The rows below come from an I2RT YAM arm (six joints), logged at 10 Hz.
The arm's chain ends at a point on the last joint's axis. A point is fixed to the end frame.
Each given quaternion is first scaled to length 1.
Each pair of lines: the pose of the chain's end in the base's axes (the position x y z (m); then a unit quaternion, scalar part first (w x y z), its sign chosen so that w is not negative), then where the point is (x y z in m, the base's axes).
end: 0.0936 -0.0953 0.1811 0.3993 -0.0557 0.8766 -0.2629
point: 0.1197 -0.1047 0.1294
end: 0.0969 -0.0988 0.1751 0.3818 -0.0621 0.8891 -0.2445
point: 0.1207 -0.1062 0.1220
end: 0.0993 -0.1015 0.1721 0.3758 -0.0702 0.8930 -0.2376
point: 0.1222 -0.1081 0.1185
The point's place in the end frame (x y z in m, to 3 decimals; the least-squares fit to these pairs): 0.020 0.021 0.051
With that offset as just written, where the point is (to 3 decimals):
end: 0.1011 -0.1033 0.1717 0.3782 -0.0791 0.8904 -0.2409
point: 0.124 -0.110 0.118
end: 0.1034 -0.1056 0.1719 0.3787 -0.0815 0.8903 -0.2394
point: 0.127 -0.112 0.118
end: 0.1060 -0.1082 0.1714 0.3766 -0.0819 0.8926 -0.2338
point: 0.129 -0.114 0.118
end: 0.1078 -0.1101 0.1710 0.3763 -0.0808 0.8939 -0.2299
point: 0.131 -0.116 0.117
